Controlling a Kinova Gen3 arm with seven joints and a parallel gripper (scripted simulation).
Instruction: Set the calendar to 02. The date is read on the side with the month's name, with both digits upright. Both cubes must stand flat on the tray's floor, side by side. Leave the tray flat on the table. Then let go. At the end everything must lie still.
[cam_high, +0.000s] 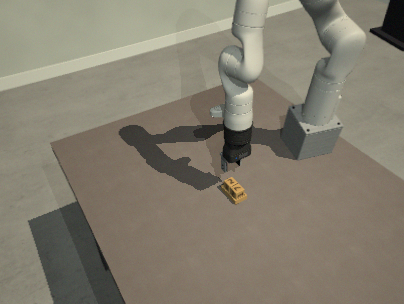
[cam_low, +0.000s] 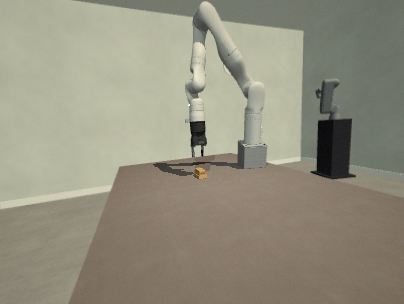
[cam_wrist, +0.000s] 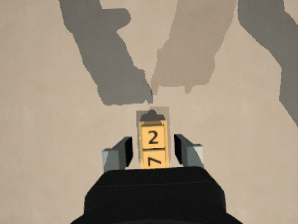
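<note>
Right now my hand is 9 cm above the orange cube. From my hand the other things lie so: tray 11 cm below, 2 cm to the left.
</note>
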